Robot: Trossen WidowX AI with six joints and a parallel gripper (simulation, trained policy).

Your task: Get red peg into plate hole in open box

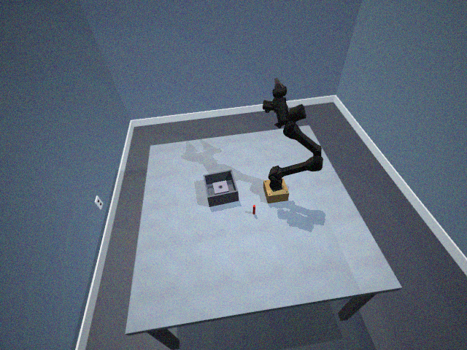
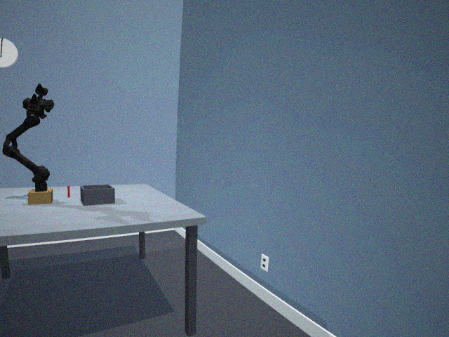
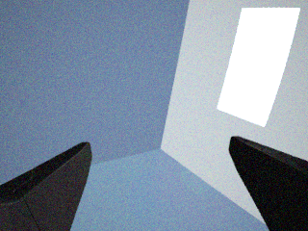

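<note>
Right now the red peg is 630 mm below my gripper tip, 260 mm to the left of it and 210 mm ahead of it. The rest, counted from my gripper tip: pale square plate: 630 mm below, 350 mm ahead, 40 mm to the left; then grey box: 650 mm below, 350 mm ahead, 40 mm to the left.
</note>
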